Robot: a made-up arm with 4 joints. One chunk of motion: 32 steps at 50 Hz.
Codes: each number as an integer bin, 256 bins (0 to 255) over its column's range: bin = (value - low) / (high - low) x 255, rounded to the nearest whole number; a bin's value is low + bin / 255 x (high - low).
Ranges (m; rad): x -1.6..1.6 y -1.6..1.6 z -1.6..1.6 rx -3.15..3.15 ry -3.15..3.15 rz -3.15..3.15
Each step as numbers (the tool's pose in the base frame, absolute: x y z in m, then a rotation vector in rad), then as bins.
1 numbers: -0.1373 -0.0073 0.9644 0.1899 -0.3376 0.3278
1 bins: 117 127 204 135 114 141
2 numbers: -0.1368 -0.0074 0.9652 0.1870 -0.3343 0.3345
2 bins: 117 127 204 135 114 141
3 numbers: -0.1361 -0.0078 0.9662 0.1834 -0.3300 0.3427
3 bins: 117 127 204 135 114 141
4 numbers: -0.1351 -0.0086 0.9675 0.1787 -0.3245 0.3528
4 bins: 117 127 205 135 114 142
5 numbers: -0.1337 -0.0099 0.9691 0.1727 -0.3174 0.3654
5 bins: 117 127 205 134 115 142
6 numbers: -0.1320 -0.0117 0.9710 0.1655 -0.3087 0.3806
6 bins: 117 127 205 134 115 143
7 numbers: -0.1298 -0.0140 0.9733 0.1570 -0.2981 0.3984
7 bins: 117 126 205 134 115 144
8 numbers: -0.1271 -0.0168 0.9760 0.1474 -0.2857 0.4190
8 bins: 117 126 205 133 116 144
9 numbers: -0.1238 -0.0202 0.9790 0.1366 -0.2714 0.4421
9 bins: 118 126 206 133 117 145
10 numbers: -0.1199 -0.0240 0.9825 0.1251 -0.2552 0.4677
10 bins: 118 126 206 133 117 146
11 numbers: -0.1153 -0.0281 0.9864 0.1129 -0.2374 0.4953
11 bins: 118 125 206 132 118 148
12 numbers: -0.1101 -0.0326 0.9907 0.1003 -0.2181 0.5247
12 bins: 119 125 206 132 119 149
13 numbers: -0.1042 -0.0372 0.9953 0.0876 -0.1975 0.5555
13 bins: 119 125 207 131 120 150
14 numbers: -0.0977 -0.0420 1.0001 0.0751 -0.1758 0.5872
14 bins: 120 124 207 131 120 151
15 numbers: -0.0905 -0.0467 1.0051 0.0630 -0.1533 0.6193
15 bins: 120 124 208 130 121 153
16 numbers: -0.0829 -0.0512 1.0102 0.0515 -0.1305 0.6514
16 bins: 121 123 208 130 122 154
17 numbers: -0.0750 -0.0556 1.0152 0.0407 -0.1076 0.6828
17 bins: 122 123 208 129 123 155
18 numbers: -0.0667 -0.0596 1.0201 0.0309 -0.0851 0.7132
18 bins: 122 123 209 129 124 156
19 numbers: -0.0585 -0.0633 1.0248 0.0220 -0.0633 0.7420
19 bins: 123 122 209 128 125 158
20 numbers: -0.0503 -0.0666 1.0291 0.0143 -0.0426 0.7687
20 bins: 123 122 210 128 126 159
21 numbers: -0.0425 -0.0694 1.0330 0.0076 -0.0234 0.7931
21 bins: 124 122 210 128 127 160
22 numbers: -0.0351 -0.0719 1.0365 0.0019 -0.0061 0.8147
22 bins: 125 122 210 128 127 160
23 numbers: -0.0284 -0.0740 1.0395 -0.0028 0.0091 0.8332
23 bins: 125 122 210 127 128 161
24 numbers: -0.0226 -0.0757 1.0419 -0.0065 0.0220 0.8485
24 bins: 126 121 211 127 128 162
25 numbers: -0.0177 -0.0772 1.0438 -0.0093 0.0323 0.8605
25 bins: 126 121 211 127 129 162
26 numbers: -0.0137 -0.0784 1.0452 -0.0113 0.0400 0.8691
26 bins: 126 121 211 127 129 163
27 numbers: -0.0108 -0.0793 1.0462 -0.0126 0.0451 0.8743
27 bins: 127 121 211 127 129 163
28 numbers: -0.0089 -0.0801 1.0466 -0.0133 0.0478 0.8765
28 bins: 127 121 211 127 129 163
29 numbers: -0.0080 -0.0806 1.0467 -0.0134 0.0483 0.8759
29 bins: 127 121 211 127 129 163
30 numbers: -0.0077 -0.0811 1.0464 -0.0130 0.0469 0.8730
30 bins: 127 121 211 127 129 163
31 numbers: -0.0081 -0.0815 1.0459 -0.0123 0.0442 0.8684
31 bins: 127 121 211 127 129 163
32 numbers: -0.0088 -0.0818 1.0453 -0.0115 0.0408 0.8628
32 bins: 127 121 211 127 129 162
